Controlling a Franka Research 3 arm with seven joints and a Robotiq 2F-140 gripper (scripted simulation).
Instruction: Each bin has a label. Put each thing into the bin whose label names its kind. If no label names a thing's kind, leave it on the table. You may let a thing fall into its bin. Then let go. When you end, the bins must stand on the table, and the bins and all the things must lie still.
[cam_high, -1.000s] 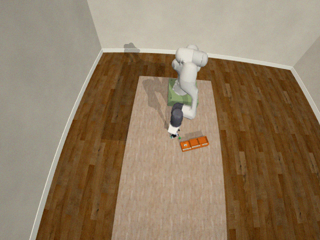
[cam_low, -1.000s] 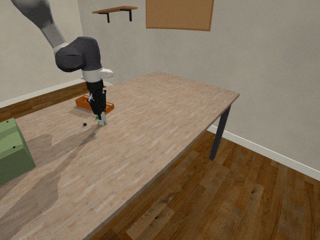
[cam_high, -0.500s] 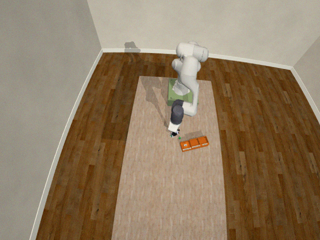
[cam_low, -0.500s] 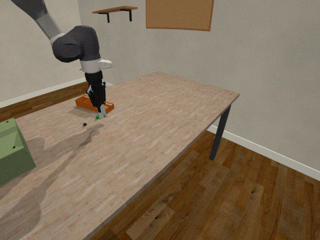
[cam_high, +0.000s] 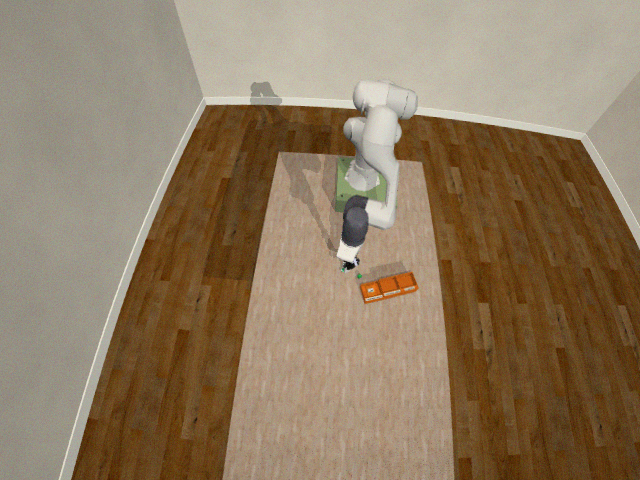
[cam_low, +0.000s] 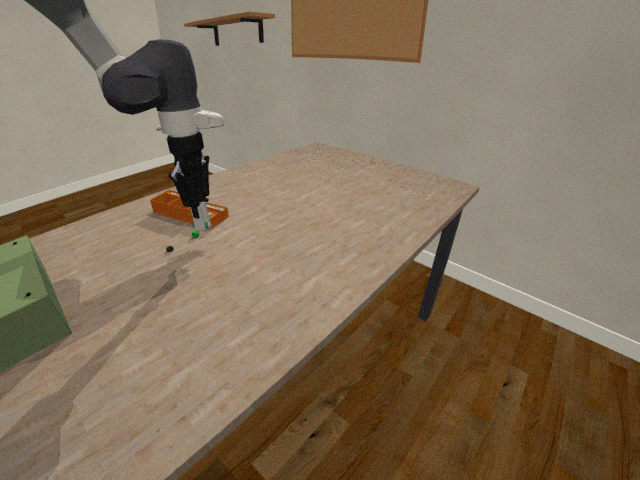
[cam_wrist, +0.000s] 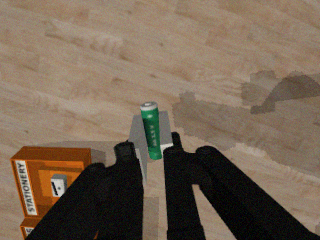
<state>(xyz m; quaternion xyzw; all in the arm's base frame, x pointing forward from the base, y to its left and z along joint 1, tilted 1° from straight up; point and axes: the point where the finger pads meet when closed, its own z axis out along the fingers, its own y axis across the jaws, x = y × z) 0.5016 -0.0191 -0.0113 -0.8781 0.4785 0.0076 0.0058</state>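
Now: the green battery 3 cm below my hand. The rest, counted from my hand: white piece 13 cm to the left, 7 cm below, 6 cm ahead; small green cube 9 cm below, 7 cm to the left; small black piece 9 cm below, 8 cm behind, 5 cm to the left.
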